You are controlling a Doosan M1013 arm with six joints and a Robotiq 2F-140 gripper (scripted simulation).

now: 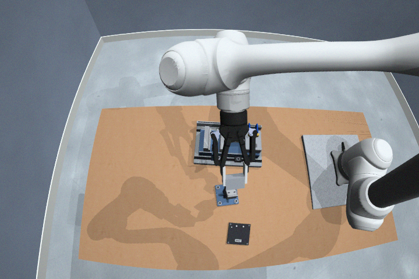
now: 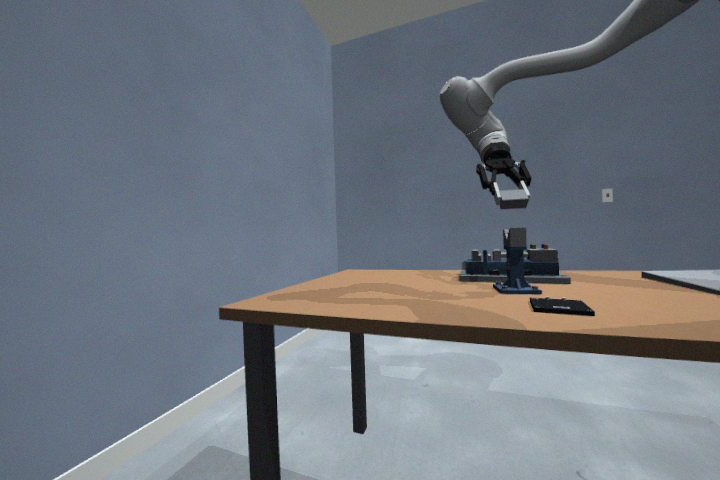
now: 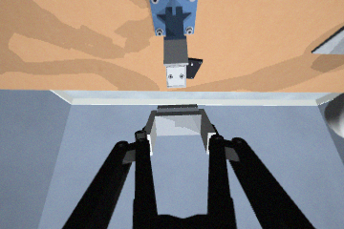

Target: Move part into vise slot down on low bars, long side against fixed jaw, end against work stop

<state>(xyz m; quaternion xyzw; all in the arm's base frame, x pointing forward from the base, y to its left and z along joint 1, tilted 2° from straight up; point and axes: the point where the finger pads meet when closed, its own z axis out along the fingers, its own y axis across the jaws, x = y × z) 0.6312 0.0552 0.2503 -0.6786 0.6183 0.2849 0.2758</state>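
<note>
Now: hand 20 mm to the right of the V-block post and 200 mm above it. From my hand the other things lie so: cylinder rod: 40 mm behind, 190 mm to the right, 180 mm below; part: 10 mm to the left, 20 mm below; work stop: 50 mm ahead, 150 mm to the right, 160 mm below.
</note>
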